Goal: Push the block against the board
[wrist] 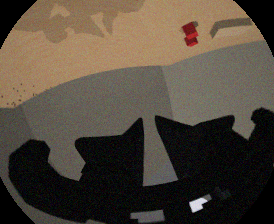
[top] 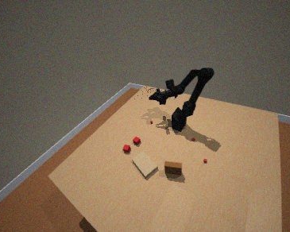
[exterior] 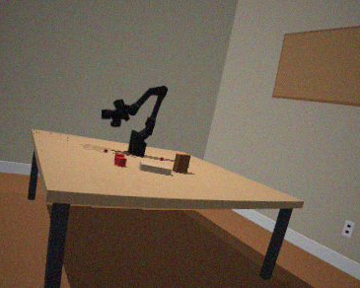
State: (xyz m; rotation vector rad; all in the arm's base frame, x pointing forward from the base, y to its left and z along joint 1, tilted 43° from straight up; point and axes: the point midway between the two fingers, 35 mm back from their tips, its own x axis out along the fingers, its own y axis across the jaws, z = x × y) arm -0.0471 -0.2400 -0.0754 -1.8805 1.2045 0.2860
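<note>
Now: gripper tip 40 cm short of the square block, 33 cm to the right of it and 17 cm above it. The rest, counted from my gripper tip: pale board 43 cm ahead, 20 cm below, 14 cm to the left.
</note>
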